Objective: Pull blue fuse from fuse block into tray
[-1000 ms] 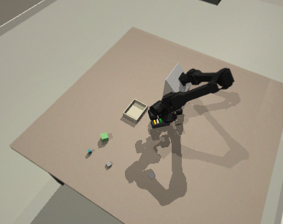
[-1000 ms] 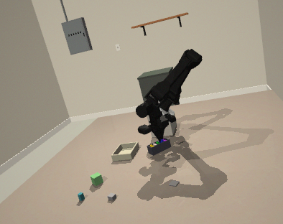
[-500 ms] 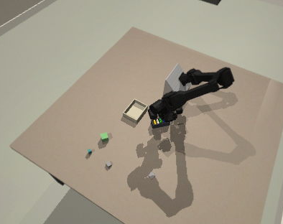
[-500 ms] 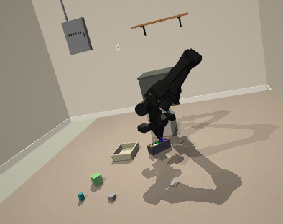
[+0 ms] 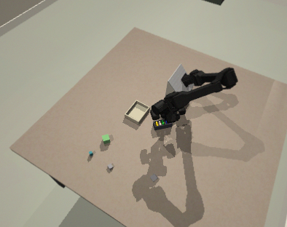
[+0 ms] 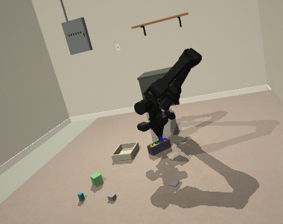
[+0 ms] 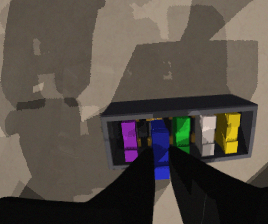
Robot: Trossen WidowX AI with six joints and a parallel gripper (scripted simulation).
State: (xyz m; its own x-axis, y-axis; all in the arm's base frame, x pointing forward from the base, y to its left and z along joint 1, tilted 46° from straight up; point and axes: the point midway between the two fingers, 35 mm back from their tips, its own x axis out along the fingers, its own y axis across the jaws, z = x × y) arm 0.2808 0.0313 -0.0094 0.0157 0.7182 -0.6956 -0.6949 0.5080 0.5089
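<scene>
Right now the cream tray is 10 mm ahead of my gripper tip, 190 mm to the right of it and 60 mm below it. The rest, counted from my gripper tip: green cube (260 mm ahead, 240 mm to the right, 40 mm below); then grey cube (380 mm ahead, 130 mm to the right, 50 mm below); then flat grey tile (310 mm ahead, 90 mm to the left, 60 mm below).
</scene>
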